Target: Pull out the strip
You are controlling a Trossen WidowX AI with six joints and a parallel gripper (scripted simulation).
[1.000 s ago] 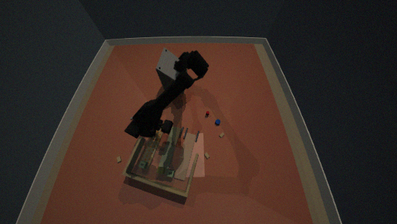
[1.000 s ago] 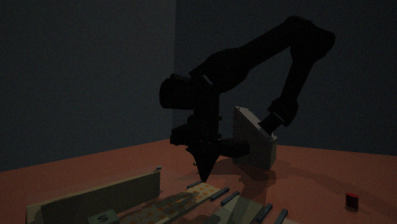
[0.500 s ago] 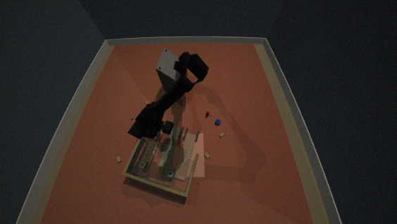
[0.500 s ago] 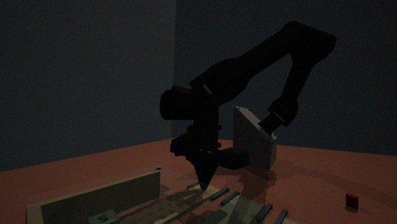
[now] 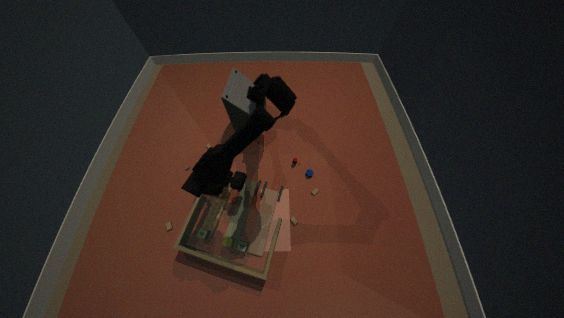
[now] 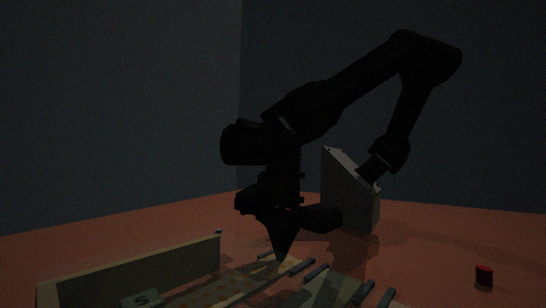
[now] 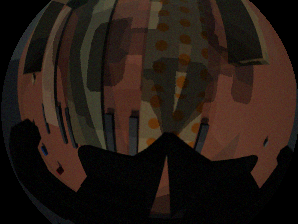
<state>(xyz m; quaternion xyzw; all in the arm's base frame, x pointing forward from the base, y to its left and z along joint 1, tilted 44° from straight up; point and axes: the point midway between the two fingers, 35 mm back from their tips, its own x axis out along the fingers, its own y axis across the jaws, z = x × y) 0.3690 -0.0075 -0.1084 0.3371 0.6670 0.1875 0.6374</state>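
The dotted strip lies 9 cm ahead of my gripper tip and 2 cm to the right of it. The rest, counted from my gripper tip: blue disc: 6 cm behind, 34 cm to the left.
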